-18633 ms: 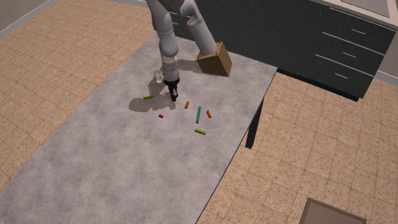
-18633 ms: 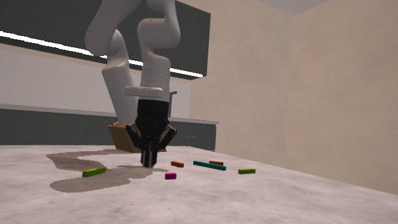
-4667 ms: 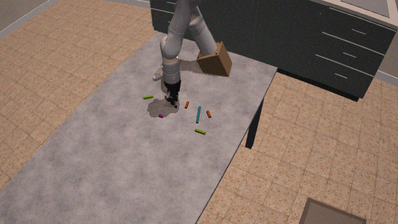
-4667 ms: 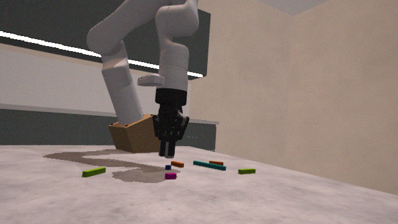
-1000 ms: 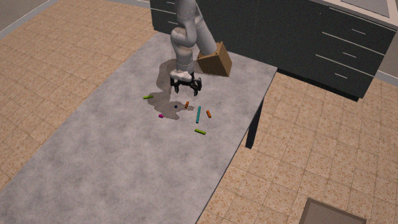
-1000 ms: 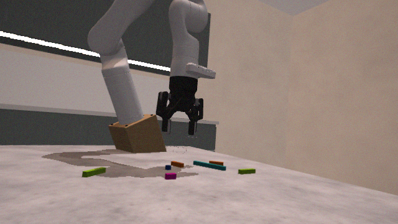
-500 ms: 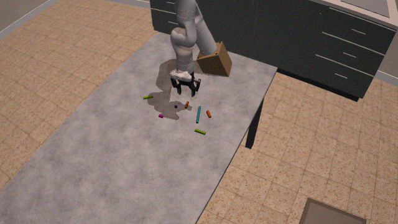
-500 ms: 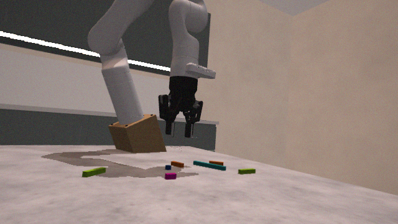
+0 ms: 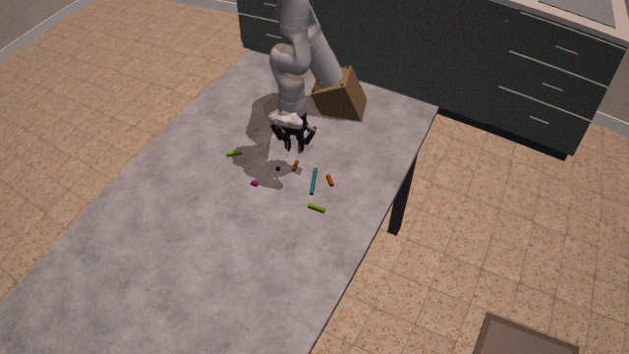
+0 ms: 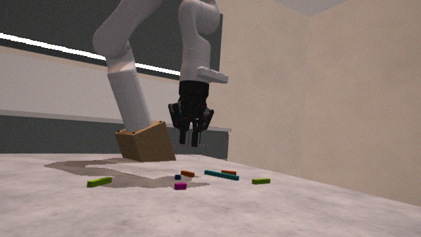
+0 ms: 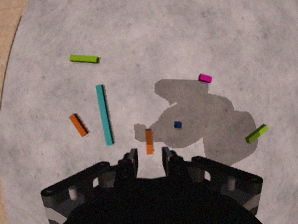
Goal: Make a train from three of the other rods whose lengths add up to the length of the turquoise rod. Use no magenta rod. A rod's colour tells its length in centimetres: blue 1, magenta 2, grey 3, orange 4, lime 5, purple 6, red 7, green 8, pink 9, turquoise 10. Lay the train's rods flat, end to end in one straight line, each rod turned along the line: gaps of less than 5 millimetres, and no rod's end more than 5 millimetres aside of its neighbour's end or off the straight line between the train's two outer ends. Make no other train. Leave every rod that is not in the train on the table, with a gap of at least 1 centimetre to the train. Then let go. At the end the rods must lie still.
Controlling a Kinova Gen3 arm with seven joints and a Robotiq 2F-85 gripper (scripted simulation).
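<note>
Right now my hand is 3 cm short of the blue rod, 5 cm to the left of it and 8 cm above it. From my hand the other things lie so: turquoise rod: 4 cm ahead, 7 cm to the left, 8 cm below; then magenta rod: 11 cm ahead, 9 cm to the right, 8 cm below.
</note>
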